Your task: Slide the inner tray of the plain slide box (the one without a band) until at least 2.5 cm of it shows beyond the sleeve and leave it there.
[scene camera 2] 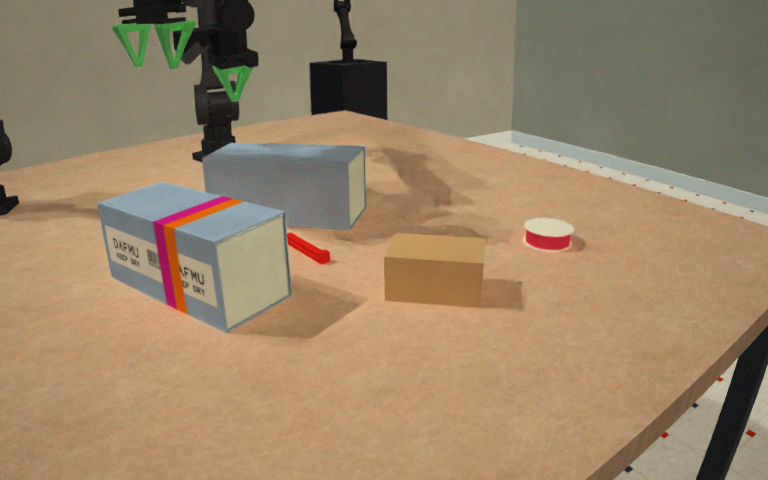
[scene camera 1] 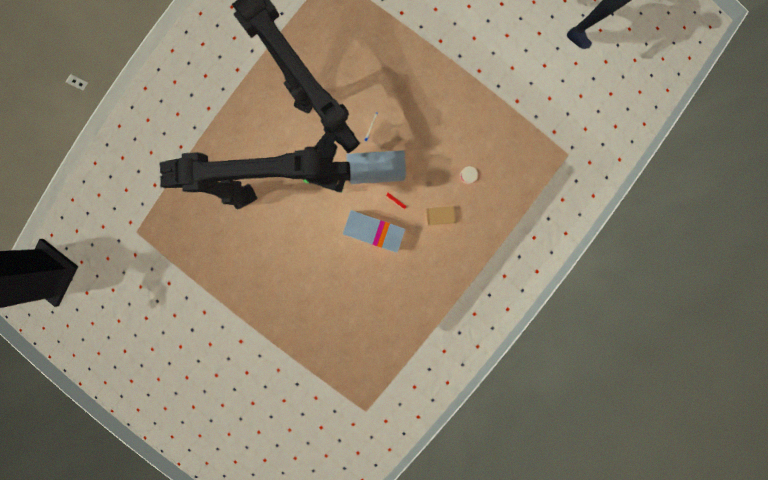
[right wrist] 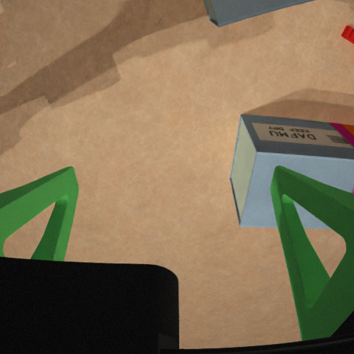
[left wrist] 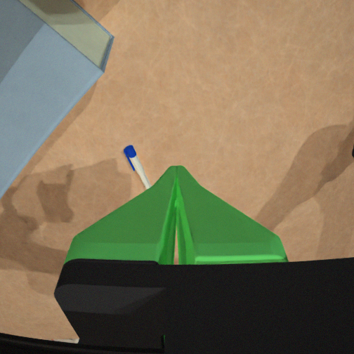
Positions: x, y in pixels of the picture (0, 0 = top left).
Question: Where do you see a red-and-white round tin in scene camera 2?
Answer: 544, 234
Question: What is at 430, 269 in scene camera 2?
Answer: A tan block.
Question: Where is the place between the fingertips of my left gripper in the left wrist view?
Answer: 176, 176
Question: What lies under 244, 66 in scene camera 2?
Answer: My left gripper.
